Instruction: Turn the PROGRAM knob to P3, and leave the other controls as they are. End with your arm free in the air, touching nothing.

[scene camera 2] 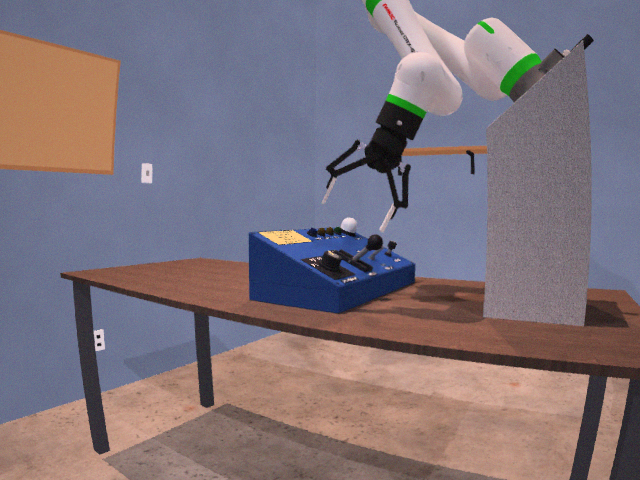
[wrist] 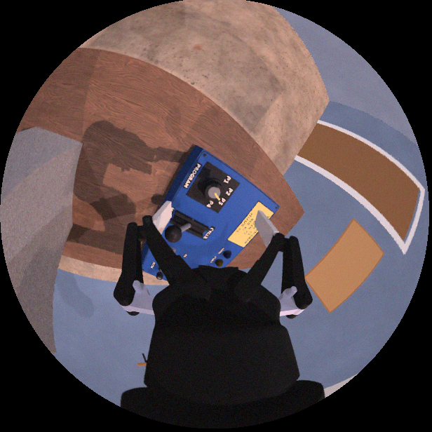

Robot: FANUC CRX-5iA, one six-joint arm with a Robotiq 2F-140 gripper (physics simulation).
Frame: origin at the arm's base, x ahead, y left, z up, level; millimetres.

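Seen in the pictures: gripper, between the fingertips: (scene camera 2: 352, 216); arm's base, origin of its link: (scene camera 2: 543, 98).
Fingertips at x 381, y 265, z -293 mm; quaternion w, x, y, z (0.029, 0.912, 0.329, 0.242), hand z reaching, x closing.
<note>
Pixels of each thing's middle, then the offset from my fingertips to it. "*": a spot on its surface instead. Level surfaces: height alone.
- blue control box, middle of its body: (scene camera 2: 342, 261) 153 mm ahead, 144 mm right, 126 mm down
- white dome, a spot on its surface: (scene camera 2: 348, 225) * 259 mm ahead, 292 mm right, 31 mm down
- yellow note, a spot on its surface: (scene camera 2: 284, 237) * 206 mm ahead, 26 mm left, 56 mm down
- small black toggle, middle of its body: (scene camera 2: 389, 250) 126 mm ahead, 334 mm right, 106 mm down
- brown table, height of its surface: 210 mm down
The blue control box (scene camera 2: 294, 284) (wrist: 250, 192) stands on the table. Its black PROGRAM knob (scene camera 2: 331, 260) (wrist: 213, 192) sits on a dark plate with labels P1 to P4. In the wrist view the yellow mark on the knob points at P3. My gripper (scene camera 2: 353, 215) (wrist: 214, 213) is wide open and empty, in the air above the box, with its fingertips apart from the knob. The CYCLE lever with a black ball (scene camera 2: 374, 241) (wrist: 173, 234) leans beside the knob.
A white dome (scene camera 2: 348, 225) and several small dark buttons line the back of the box, near a yellow note (scene camera 2: 284, 237) (wrist: 245, 230). A small black toggle (scene camera 2: 391, 245) stands beyond the lever. The grey pedestal (scene camera 2: 537, 206) (wrist: 35, 200) carries my arm on the brown table (scene camera 2: 206, 289) (wrist: 125, 85).
</note>
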